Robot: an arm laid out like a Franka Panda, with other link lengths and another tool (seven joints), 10 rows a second.
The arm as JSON. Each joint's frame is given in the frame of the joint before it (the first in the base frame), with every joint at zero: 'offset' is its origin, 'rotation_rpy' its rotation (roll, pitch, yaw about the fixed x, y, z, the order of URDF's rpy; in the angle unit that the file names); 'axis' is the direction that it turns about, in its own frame. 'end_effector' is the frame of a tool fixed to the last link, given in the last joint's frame.
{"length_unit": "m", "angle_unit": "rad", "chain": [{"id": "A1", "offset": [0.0, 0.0, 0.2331], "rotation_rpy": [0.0, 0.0, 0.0], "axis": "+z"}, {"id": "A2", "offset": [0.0, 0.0, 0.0], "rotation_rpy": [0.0, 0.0, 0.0], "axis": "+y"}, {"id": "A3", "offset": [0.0, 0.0, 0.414], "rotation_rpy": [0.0, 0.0, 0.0], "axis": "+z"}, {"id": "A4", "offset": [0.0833, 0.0, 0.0], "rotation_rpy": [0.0, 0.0, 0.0], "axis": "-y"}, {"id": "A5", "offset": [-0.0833, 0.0, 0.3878], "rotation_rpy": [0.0, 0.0, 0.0], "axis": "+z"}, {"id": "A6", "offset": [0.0, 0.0, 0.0], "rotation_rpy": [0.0, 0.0, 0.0], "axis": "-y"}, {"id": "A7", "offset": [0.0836, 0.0, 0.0], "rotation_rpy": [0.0, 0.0, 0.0], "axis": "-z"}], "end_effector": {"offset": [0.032, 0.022, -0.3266], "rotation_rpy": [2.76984, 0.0, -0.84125]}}
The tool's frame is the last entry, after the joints.
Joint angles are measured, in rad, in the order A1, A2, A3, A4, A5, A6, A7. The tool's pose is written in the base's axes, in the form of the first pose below.
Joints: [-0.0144 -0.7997 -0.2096 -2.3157 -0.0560 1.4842 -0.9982]
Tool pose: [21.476 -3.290 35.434 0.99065 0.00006 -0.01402 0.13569]
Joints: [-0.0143 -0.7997 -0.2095 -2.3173 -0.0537 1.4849 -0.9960]
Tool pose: [21.485 -3.200 35.384 0.99080 -0.00074 -0.01449 0.13455]
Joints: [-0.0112 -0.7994 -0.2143 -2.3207 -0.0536 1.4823 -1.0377]
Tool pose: [21.168 -3.174 35.206 0.99097 0.02022 -0.01254 0.13196]
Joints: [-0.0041 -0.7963 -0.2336 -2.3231 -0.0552 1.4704 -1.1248]
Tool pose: [20.397 -3.406 34.928 0.99043 0.06125 -0.01061 0.12321]
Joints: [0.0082 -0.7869 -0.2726 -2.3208 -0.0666 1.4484 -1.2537]
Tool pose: [19.218 -4.299 34.572 0.98686 0.11873 -0.00954 0.10914]
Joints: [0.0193 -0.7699 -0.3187 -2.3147 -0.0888 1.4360 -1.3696]
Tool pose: [18.448 -5.835 34.148 0.98140 0.16494 -0.00853 0.09784]
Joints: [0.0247 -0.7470 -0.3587 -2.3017 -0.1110 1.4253 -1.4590]
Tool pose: [17.991 -7.449 33.888 0.97640 0.19624 -0.01024 0.08961]
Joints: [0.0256 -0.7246 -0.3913 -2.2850 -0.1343 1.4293 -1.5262]
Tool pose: [18.102 -9.204 33.792 0.97256 0.21489 -0.00754 0.08886]
